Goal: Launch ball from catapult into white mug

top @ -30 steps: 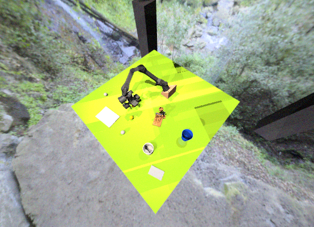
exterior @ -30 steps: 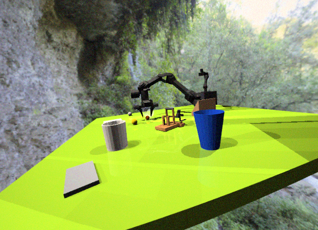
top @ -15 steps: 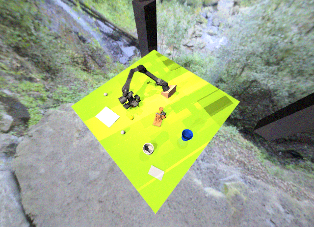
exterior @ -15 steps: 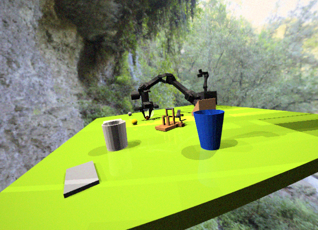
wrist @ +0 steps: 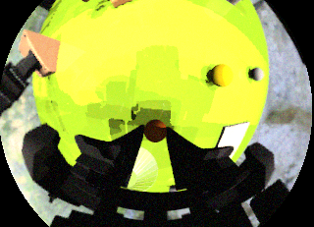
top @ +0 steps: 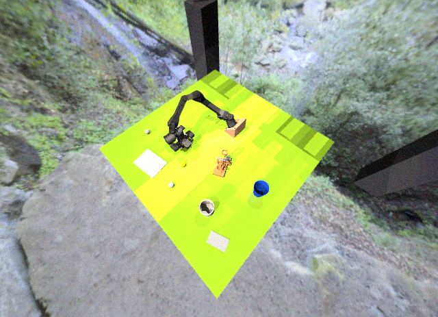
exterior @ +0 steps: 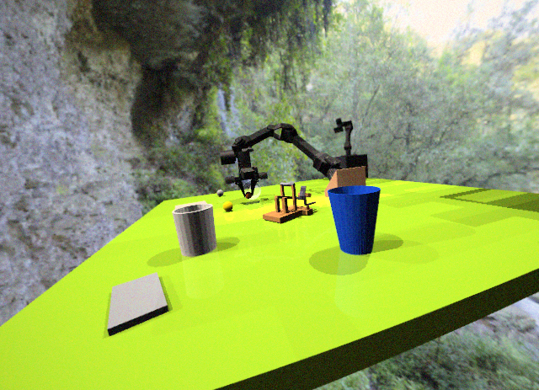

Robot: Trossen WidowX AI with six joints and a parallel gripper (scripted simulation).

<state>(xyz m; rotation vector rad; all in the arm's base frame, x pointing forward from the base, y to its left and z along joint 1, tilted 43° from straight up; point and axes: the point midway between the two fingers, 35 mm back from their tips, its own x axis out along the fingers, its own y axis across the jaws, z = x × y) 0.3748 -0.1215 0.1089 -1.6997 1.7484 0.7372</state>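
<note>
Now: gripper tip 100 mm past the wooden catapult, 300 mm to the right of it and 20 mm below it. Also, from my gripper tip: yellow ball 110 mm ahead, 100 mm to the left, 10 mm below; white slab 260 mm ahead, 110 mm to the right, 30 mm below; orange ball 10 mm above.
</note>
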